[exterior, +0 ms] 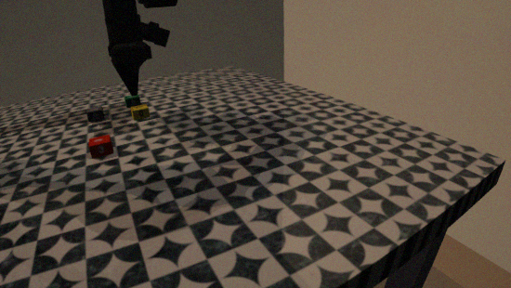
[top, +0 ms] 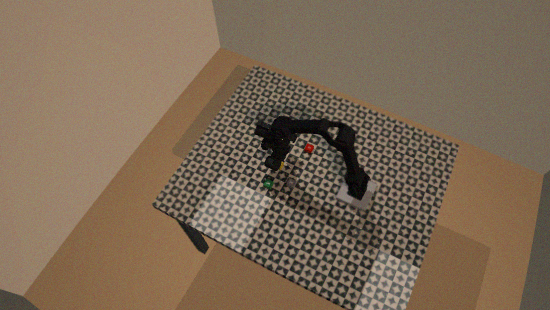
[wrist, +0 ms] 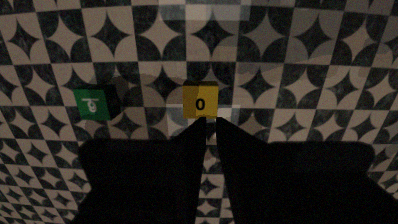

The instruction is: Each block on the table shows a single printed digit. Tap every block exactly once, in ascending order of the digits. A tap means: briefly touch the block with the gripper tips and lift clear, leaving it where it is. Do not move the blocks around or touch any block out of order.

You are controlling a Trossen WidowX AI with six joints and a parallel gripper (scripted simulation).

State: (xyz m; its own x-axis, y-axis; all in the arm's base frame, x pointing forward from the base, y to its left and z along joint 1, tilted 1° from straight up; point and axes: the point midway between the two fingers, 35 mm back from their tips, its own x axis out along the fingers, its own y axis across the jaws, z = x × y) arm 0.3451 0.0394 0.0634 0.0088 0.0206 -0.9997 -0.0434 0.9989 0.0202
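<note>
Now: the yellow block 10 mm ahead of my gripper tip, 10 mm to the left of it and 40 mm below it. The rest, counted from my gripper tip: grey block: 90 mm behind, 60 mm to the left, 40 mm below; red block: 70 mm behind, 130 mm to the right, 40 mm below; green block: 110 mm to the left, 40 mm below.
</note>
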